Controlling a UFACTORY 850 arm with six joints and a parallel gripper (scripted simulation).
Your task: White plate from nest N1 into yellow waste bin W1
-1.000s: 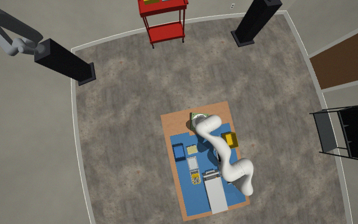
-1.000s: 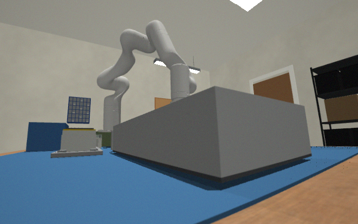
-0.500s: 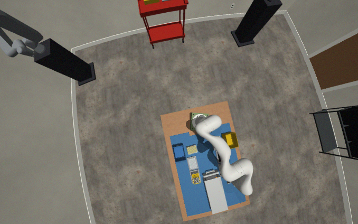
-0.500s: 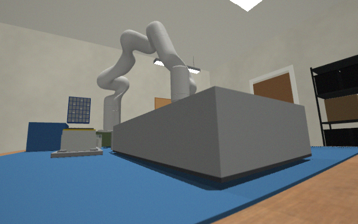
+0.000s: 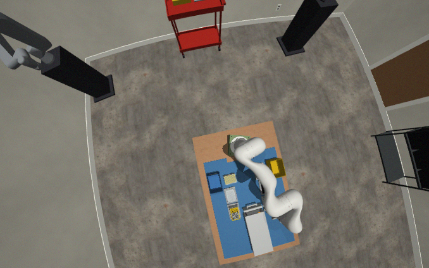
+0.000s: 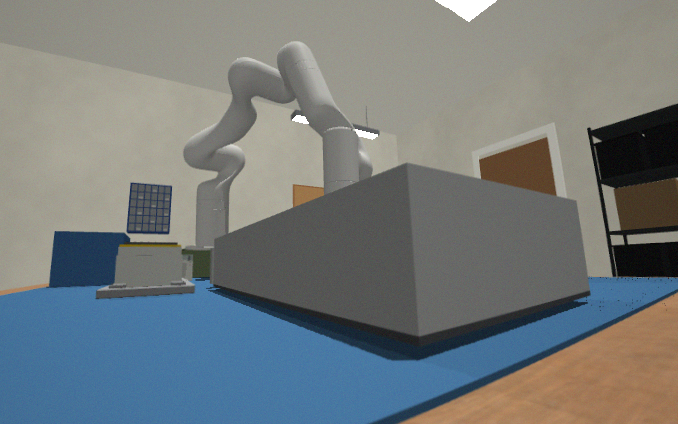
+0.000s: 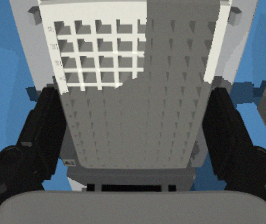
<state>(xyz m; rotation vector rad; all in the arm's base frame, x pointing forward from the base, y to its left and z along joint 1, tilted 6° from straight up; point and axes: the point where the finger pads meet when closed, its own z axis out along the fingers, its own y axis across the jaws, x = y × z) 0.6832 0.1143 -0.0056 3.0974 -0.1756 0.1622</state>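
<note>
Right now the white plate is 1 cm below my hand. Round my hand: blue bin (47 cm to the right, 41 cm behind, 1 cm above); yellow waste bin W1 (34 cm behind, 18 cm to the left, 1 cm above); black plate (18 cm behind, 2 cm to the left, 1 cm below).
</note>
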